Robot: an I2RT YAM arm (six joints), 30 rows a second.
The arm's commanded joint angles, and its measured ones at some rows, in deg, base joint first. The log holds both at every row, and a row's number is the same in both.
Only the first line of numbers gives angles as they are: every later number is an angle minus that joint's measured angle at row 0.
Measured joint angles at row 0:
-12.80 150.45 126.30 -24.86 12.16 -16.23
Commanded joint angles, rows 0 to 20:
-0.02 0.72 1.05 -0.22 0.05 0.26
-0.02 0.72 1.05 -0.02 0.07 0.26
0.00 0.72 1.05 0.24 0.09 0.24
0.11 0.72 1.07 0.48 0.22 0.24
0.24 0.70 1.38 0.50 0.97 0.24
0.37 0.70 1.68 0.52 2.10 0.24
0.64 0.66 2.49 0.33 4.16 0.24
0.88 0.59 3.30 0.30 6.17 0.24
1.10 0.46 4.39 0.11 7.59 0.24
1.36 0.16 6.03 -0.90 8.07 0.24
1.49 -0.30 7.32 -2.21 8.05 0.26
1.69 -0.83 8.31 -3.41 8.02 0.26
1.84 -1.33 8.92 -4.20 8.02 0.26
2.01 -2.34 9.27 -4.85 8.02 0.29
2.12 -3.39 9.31 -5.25 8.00 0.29
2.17 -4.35 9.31 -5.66 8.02 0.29
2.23 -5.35 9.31 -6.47 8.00 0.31
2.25 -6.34 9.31 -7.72 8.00 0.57
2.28 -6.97 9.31 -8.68 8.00 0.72
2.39 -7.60 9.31 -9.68 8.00 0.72
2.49 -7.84 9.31 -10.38 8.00 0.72
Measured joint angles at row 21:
2.04 -2.58 8.17 -9.09 7.04 0.02
